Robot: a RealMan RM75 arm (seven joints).
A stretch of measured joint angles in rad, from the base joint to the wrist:
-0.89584, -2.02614, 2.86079, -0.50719, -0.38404, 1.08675, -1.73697
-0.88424, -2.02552, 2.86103, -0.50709, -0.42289, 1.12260, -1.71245
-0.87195, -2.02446, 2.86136, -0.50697, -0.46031, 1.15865, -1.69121
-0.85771, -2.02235, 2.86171, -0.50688, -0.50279, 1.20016, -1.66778
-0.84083, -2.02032, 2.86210, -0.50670, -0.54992, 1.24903, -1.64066
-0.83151, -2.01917, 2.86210, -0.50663, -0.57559, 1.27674, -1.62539
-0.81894, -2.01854, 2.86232, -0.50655, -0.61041, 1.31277, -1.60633
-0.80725, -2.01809, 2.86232, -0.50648, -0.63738, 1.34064, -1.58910
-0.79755, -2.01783, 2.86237, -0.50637, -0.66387, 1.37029, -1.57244
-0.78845, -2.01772, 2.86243, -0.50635, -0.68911, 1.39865, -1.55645
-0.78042, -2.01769, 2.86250, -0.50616, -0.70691, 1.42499, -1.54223
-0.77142, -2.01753, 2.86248, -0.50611, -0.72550, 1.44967, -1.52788
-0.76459, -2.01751, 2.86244, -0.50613, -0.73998, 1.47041, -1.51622
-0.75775, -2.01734, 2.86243, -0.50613, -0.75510, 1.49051, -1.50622
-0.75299, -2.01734, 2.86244, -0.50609, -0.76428, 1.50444, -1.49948
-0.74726, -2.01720, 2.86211, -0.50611, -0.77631, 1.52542, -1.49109
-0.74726, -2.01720, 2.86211, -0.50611, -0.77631, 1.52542, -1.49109
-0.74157, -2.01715, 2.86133, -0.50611, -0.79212, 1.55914, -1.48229
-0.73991, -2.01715, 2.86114, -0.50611, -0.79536, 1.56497, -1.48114
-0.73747, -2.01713, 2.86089, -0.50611, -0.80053, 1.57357, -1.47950
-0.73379, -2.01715, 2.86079, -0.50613, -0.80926, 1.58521, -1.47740
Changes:
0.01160, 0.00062, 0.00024, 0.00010, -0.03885, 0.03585, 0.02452
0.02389, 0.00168, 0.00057, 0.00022, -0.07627, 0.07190, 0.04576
0.03813, 0.00379, 0.00092, 0.00031, -0.11875, 0.11341, 0.06919
0.05501, 0.00582, 0.00131, 0.00049, -0.16588, 0.16228, 0.09631
0.06433, 0.00697, 0.00131, 0.00056, -0.19155, 0.18999, 0.11158
0.07690, 0.00760, 0.00153, 0.00064, -0.22637, 0.22602, 0.13064
0.08859, 0.00805, 0.00153, 0.00071, -0.25334, 0.25389, 0.14787
0.09829, 0.00831, 0.00158, 0.00082, -0.27983, 0.28354, 0.16453
0.10739, 0.00842, 0.00164, 0.00084, -0.30507, 0.31190, 0.18052
0.11542, 0.00845, 0.00171, 0.00103, -0.32287, 0.33824, 0.19474
0.12442, 0.00861, 0.00169, 0.00108, -0.34146, 0.36292, 0.20909
0.13125, 0.00863, 0.00165, 0.00106, -0.35594, 0.38366, 0.22075
0.13809, 0.00880, 0.00164, 0.00106, -0.37106, 0.40376, 0.23075
0.14285, 0.00880, 0.00165, 0.00110, -0.38024, 0.41769, 0.23749
0.14858, 0.00894, 0.00132, 0.00108, -0.39227, 0.43867, 0.24588
0.14858, 0.00894, 0.00132, 0.00108, -0.39227, 0.43867, 0.24588
0.15427, 0.00899, 0.00054, 0.00108, -0.40808, 0.47239, 0.25468
0.15593, 0.00899, 0.00035, 0.00108, -0.41132, 0.47822, 0.25583
0.15837, 0.00901, 0.00010, 0.00108, -0.41649, 0.48682, 0.25747
0.16205, 0.00899, 0.00000, 0.00106, -0.42522, 0.49846, 0.25957

